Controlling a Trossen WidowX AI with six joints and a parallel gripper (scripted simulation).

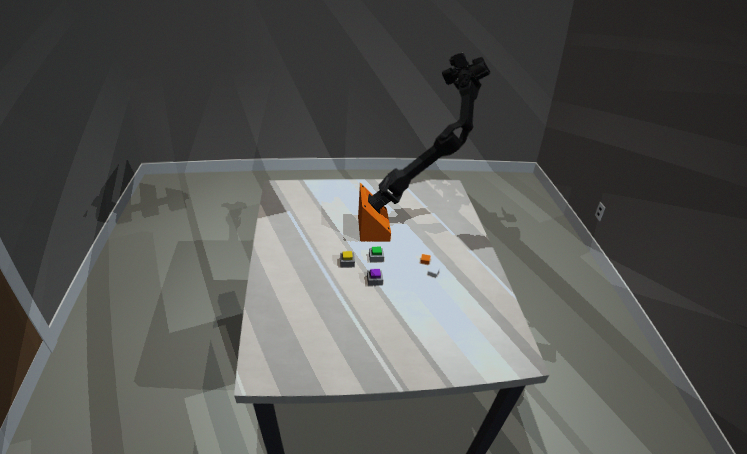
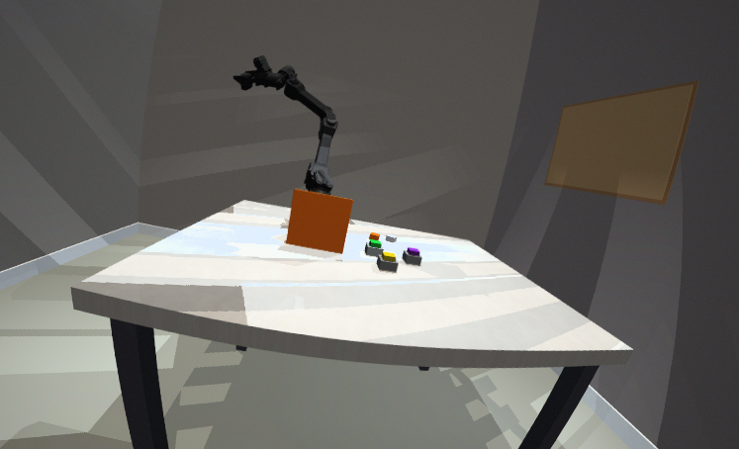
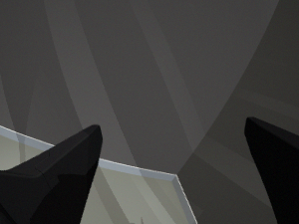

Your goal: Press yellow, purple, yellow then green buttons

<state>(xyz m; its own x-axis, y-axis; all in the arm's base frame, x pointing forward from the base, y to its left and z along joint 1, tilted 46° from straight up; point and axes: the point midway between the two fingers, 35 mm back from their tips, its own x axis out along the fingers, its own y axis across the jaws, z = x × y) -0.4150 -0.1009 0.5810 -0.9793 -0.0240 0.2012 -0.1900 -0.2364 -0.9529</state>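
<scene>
Right now the yellow button is 72 cm ahead of my gripper tip, 44 cm to the right of it and 50 cm below it. Round my gripper tip: orange block: 69 cm ahead, 16 cm to the right, 52 cm below; then green button: 68 cm ahead, 34 cm to the right, 50 cm below; then grey block: 75 cm ahead, 14 cm to the right, 52 cm below.
</scene>
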